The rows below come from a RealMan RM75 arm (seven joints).
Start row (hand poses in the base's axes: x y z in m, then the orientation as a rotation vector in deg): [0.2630 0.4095 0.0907 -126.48 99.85 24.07]
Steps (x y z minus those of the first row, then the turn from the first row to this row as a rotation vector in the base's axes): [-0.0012 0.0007 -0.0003 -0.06 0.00 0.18]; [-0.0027 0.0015 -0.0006 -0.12 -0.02 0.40]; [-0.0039 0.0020 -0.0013 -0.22 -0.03 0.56]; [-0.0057 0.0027 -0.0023 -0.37 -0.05 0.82]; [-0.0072 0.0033 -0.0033 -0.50 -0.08 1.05]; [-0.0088 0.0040 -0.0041 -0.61 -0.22 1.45]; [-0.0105 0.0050 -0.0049 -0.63 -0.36 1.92]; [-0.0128 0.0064 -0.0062 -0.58 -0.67 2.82]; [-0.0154 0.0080 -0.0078 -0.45 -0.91 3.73]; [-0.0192 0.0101 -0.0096 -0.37 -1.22 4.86]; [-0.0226 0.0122 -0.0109 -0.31 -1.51 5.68]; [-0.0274 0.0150 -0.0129 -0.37 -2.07 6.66]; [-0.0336 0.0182 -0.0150 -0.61 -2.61 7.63]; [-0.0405 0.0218 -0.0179 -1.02 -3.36 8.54]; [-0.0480 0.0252 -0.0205 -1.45 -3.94 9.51]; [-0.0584 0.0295 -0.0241 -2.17 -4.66 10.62]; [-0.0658 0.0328 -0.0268 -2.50 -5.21 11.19]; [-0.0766 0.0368 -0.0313 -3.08 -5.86 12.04]
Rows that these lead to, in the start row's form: [0.2618 0.4102 0.0904 -126.69 99.70 24.06]; [0.2603 0.4110 0.0901 -126.94 99.50 24.04]; [0.2591 0.4115 0.0894 -127.16 99.38 23.99]; [0.2573 0.4122 0.0884 -127.51 99.19 23.91]; [0.2558 0.4128 0.0874 -127.82 99.01 23.83]; [0.2542 0.4135 0.0866 -128.25 98.59 23.67]; [0.2525 0.4145 0.0858 -128.69 98.03 23.59]; [0.2502 0.4159 0.0845 -129.45 96.90 23.47]; [0.2476 0.4175 0.0829 -130.17 95.74 23.50]; [0.2438 0.4196 0.0811 -131.10 94.33 23.45]; [0.2404 0.4217 0.0798 -131.76 93.27 23.33]; [0.2356 0.4245 0.0778 -132.58 91.97 22.84]; [0.2294 0.4277 0.0757 -133.51 90.78 22.23]; [0.2225 0.4313 0.0728 -134.46 89.63 21.22]; [0.2150 0.4347 0.0702 -135.49 88.50 20.41]; [0.2046 0.4390 0.0666 -136.81 87.29 19.23]; [0.1972 0.4423 0.0639 -137.41 86.55 18.44]; [0.1864 0.4463 0.0594 -138.39 85.56 17.39]
